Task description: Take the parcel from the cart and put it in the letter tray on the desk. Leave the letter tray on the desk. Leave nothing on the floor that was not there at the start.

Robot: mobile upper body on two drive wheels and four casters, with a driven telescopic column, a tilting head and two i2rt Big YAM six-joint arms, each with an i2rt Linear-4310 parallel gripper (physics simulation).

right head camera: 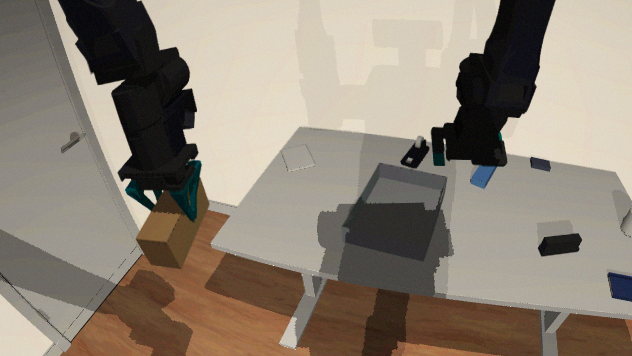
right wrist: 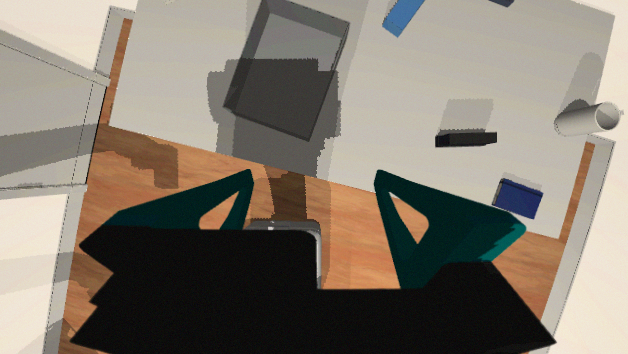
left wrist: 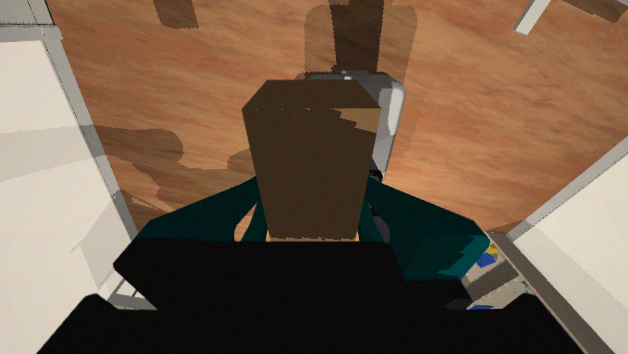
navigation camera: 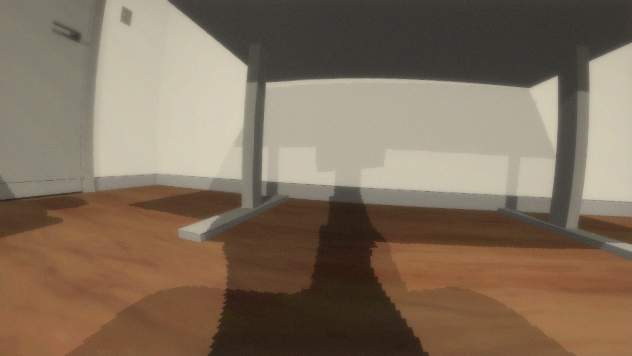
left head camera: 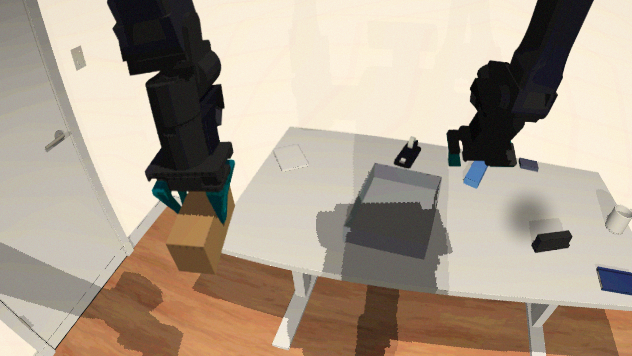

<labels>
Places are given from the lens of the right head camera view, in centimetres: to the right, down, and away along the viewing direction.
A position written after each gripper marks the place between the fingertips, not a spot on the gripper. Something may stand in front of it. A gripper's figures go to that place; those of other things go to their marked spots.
left gripper [right head camera: 178,217]: -20, 6, 47
right gripper [right head camera: 460,162]: 28, -3, 64
brown parcel [right head camera: 165,238]: -18, 7, 40
grey letter tray [right head camera: 396,213]: 26, 11, 112
white desk [right head camera: 484,249]: 51, 22, 95
The marked spots on the white desk and the brown parcel are 89 cm apart.
</labels>
